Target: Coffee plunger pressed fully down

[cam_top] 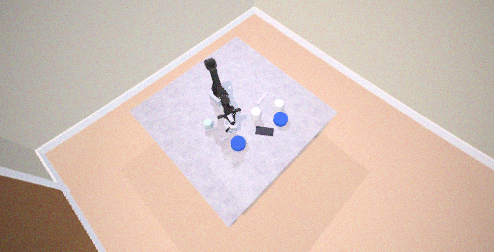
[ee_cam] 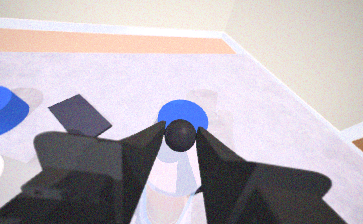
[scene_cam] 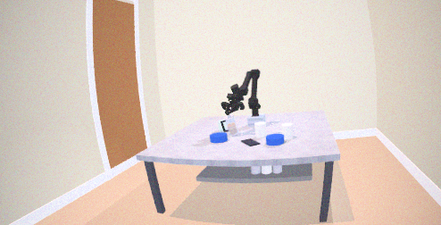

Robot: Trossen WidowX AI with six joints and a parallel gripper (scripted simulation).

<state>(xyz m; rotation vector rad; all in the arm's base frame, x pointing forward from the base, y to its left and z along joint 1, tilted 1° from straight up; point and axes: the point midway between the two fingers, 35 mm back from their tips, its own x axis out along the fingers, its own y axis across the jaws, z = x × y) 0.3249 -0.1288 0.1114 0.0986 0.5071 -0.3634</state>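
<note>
Right now my gripper tip is 90 mm above the coffee press and 30 mm past it. Round my gripper tip: flat black slab 190 mm to the left, 170 mm below, 170 mm ahead.
</note>
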